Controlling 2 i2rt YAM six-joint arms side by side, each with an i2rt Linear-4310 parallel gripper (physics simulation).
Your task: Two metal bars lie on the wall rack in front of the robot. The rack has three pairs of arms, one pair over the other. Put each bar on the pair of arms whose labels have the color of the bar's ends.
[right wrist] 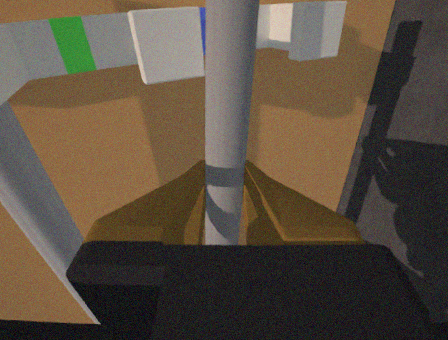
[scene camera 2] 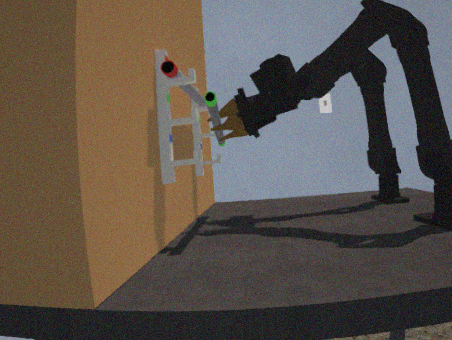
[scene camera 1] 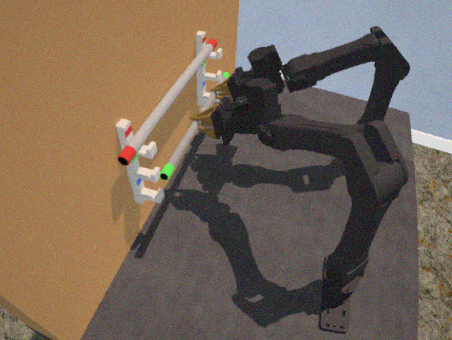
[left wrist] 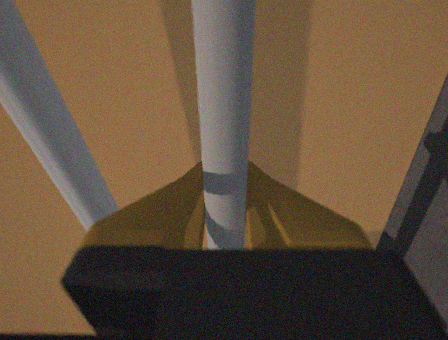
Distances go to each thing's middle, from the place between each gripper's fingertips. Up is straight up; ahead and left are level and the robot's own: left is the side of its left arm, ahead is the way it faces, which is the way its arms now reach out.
The green-ended bar (scene camera 1: 165, 174) is 12 cm to the left of my right hand, 2 cm behind it and 2 cm above it. From my right hand the other things lie so: red-ended bar (scene camera 1: 128, 153) 15 cm to the left, 10 cm above, 3 cm ahead.
The red-ended bar lies 4 cm ahead of my left hand and 9 cm above it. From my left hand the other things lie so: green-ended bar (1 cm behind, 3 cm to the right).
